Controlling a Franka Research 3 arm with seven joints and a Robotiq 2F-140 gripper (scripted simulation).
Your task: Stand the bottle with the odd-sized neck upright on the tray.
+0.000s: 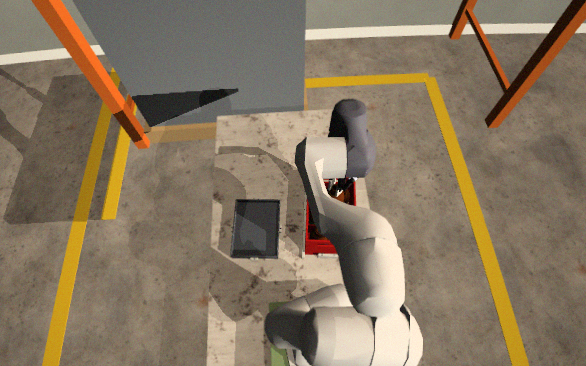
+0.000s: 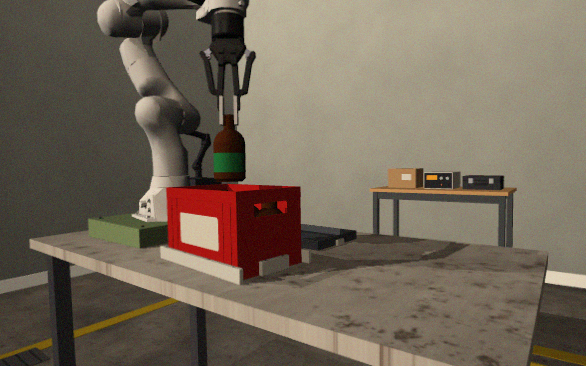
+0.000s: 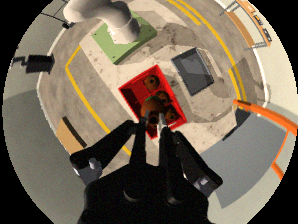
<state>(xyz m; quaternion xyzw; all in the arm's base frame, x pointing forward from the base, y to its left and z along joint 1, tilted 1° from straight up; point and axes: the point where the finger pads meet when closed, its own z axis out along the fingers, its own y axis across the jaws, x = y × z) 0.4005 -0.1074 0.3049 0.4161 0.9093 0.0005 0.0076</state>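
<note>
Right now my hand is 9 cm above the brown bottle. Also, from my hand: dark tray: 1 cm behind, 30 cm to the left, 34 cm below; then red crate: 27 cm below.
</note>
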